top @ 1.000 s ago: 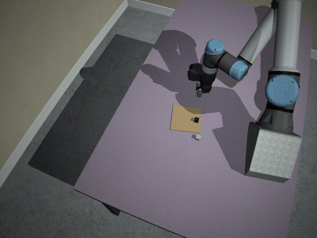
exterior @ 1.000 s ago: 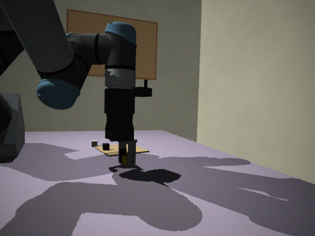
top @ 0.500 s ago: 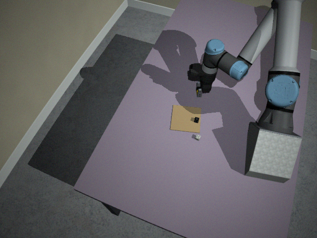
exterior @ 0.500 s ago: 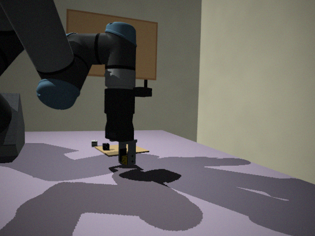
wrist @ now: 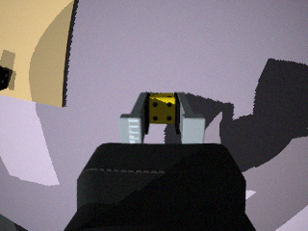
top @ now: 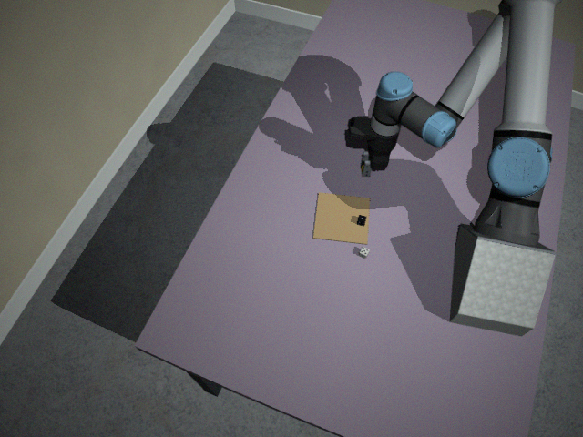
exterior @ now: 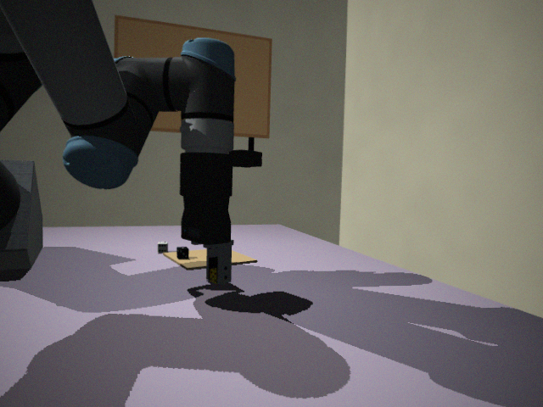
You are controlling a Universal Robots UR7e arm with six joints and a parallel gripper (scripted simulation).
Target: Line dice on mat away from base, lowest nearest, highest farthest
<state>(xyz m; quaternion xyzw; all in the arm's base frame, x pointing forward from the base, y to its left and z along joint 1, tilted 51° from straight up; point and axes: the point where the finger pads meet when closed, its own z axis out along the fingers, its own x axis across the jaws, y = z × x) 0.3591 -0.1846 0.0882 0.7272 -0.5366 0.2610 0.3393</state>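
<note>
My gripper is now 16 cm to the right of the tan mat, 4 cm short of it and 2 cm above it. Round my hand: white die 25 cm to the left, 4 cm behind, 1 cm below; then yellow die 1 cm below; then black die 17 cm to the left, 2 cm behind, 1 cm below.
</note>
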